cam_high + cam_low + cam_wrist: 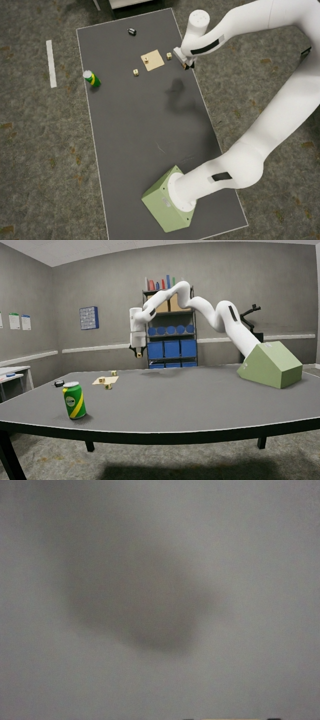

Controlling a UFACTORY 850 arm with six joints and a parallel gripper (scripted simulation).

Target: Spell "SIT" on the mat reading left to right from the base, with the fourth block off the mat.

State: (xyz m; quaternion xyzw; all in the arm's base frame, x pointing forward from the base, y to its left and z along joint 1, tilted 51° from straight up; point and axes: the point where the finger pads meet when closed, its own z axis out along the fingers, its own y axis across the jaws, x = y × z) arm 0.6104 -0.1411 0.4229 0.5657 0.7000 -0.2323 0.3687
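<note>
The tan mat is 230 mm ahead of my hand, 130 mm to the left of it and 130 mm below it. From my hand the other things lie so: small black object 530 mm ahead, 160 mm to the left, 110 mm below; then yellow can 590 mm to the left, 260 mm ahead, 70 mm below.
</note>
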